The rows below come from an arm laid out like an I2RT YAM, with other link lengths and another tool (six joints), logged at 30 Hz.
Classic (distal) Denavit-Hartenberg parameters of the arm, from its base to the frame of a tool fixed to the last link. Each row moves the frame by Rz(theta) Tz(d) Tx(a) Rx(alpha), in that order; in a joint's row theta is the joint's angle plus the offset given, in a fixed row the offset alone. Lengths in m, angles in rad.
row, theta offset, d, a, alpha
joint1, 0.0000, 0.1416, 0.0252, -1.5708
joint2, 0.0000, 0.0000, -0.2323, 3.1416
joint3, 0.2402, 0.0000, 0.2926, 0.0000
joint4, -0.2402, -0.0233, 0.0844, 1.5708
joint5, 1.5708, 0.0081, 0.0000, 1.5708
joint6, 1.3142, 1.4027, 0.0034, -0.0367
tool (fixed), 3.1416, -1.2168, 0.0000, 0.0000
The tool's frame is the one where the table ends.
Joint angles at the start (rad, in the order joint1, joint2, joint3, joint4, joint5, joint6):
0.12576 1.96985 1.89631 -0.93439 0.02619 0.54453
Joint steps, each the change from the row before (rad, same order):
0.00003 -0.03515 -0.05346 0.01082 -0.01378 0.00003
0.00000 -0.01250 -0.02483 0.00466 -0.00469 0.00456
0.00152 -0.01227 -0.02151 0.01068 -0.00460 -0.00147
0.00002 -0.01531 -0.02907 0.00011 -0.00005 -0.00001
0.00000 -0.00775 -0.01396 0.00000 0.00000 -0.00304
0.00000 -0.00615 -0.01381 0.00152 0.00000 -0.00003
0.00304 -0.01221 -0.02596 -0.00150 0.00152 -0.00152
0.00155 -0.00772 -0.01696 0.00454 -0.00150 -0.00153
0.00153 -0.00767 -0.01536 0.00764 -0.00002 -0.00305
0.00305 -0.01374 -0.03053 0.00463 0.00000 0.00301
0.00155 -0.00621 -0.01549 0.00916 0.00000 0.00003
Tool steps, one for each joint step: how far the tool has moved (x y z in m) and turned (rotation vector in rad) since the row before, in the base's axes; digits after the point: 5 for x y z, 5 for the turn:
-0.00848 0.00153 -0.00370 0.01067 0.00890 0.00731
-0.00421 0.00042 -0.00376 0.00538 0.00836 -0.00143
-0.00198 0.00138 -0.00168 0.00331 -0.00102 0.00517
-0.00617 -0.00077 -0.00447 -0.00170 0.01354 0.00005
-0.00290 -0.00042 -0.00190 -0.00232 0.00597 0.00262
-0.00262 -0.00034 -0.00250 -0.00079 0.00609 0.00003
-0.00613 0.00042 -0.00479 -0.00401 0.01486 0.00361
-0.00266 0.00068 -0.00272 -0.00005 0.00474 0.00361
-0.00150 0.00052 -0.00169 -0.00145 -0.00013 0.00421
-0.00602 0.00073 -0.00541 -0.00021 0.01223 0.00040
-0.00136 0.00057 -0.00235 0.00000 0.00012 0.00152

